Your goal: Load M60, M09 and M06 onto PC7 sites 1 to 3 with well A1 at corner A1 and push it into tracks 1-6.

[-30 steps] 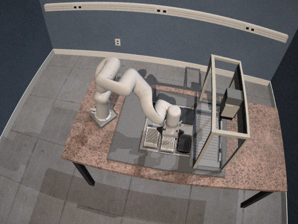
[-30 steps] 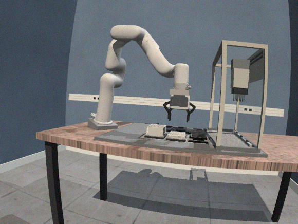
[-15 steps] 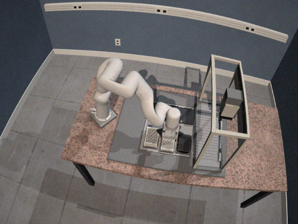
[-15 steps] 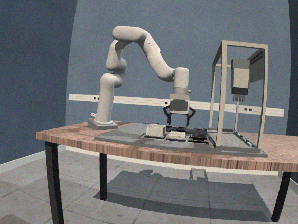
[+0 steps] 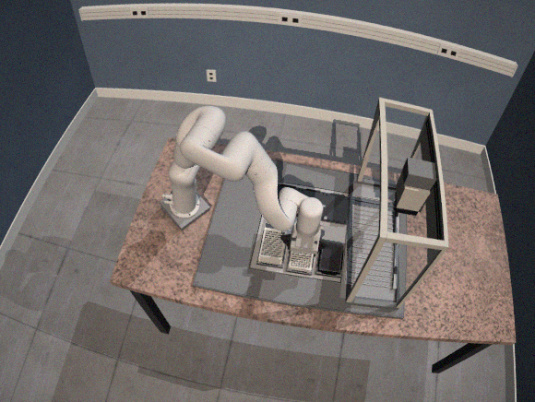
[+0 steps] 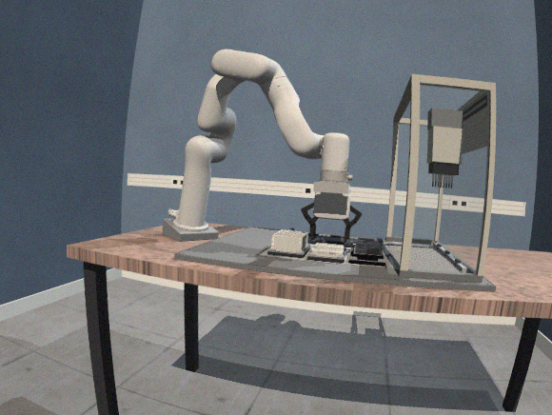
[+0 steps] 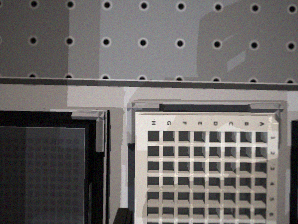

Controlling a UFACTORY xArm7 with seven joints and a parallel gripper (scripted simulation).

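Right now the white 96-well plate M06 is 4 cm below my hand. Round my hand: white deep-well block M09: 11 cm behind, 3 cm to the left, 2 cm below; nest S2: 5 cm below; dark 384-well plate M60: 11 cm ahead, 4 cm below, 1 cm to the right.
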